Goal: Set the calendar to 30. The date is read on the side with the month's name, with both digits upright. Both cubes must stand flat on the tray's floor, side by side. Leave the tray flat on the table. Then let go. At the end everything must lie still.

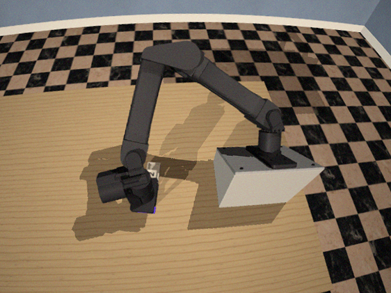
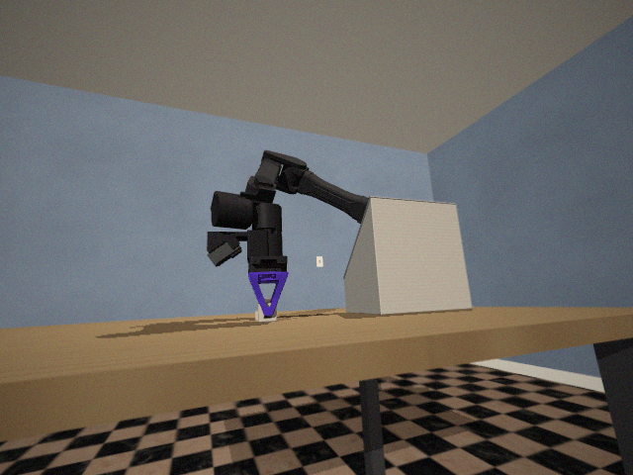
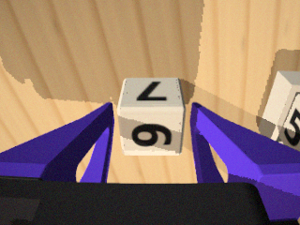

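The white tray lies 11 cm to the right of my hand, 2 cm behind it and 1 cm below it.
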